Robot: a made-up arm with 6 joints.
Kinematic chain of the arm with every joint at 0, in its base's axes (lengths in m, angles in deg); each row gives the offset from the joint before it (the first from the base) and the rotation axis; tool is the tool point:
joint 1: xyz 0 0 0.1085 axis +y
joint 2: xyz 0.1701 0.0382 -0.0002 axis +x
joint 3: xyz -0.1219 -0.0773 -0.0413 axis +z
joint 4: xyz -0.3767 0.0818 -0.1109 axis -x
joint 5: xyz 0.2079 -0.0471 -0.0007 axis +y
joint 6: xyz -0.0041 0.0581 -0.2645 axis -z
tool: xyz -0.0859 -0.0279 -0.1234
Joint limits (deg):
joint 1: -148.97..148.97
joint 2: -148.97..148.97
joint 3: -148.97..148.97
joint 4: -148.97..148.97
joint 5: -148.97..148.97
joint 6: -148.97..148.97
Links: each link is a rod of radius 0.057 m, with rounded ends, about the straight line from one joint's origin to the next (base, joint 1, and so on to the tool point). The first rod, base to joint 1, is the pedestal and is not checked.
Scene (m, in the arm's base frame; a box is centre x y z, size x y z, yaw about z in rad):
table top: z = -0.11
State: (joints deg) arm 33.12 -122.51 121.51 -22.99 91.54 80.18
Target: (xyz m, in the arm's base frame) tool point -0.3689 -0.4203 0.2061
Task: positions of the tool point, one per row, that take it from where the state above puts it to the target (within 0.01 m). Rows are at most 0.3 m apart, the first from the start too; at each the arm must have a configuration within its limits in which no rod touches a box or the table.
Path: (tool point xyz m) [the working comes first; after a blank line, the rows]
Joints at the target: 2.92 -78.61 68.68 -29.92 7.77 100.00
Straight joint move there: clear.

1: 0.3945 0.1808 0.6509
2: 0.2291 0.0108 0.7616
3: 0.0264 -0.1622 0.7641
4: -0.1679 -0.3069 0.6537
5: -0.3101 -0.3979 0.4528
6: -0.3689 -0.4203 0.2062

